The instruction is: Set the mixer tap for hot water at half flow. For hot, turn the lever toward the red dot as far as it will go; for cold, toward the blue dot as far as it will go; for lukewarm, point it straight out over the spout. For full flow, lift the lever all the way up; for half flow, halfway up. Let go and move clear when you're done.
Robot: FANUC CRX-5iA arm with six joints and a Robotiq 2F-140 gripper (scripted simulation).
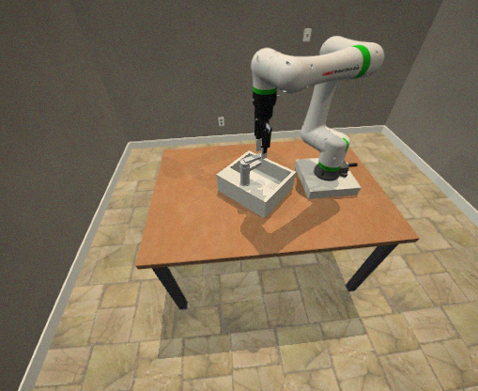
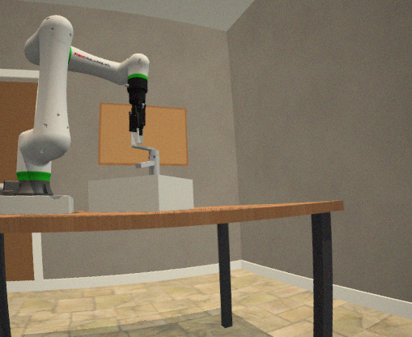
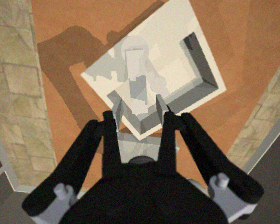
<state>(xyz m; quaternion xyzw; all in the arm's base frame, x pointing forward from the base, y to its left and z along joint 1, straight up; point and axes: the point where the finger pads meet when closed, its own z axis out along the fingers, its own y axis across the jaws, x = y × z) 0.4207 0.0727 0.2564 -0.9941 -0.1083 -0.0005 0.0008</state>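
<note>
The lever is 40 mm below my hand, 30 mm ahead of it and 10 mm to the left of it. From my hand the other things lie so: white sink block 280 mm below, 60 mm to the right; mixer tap 90 mm below, 60 mm ahead, 10 mm to the left.
</note>
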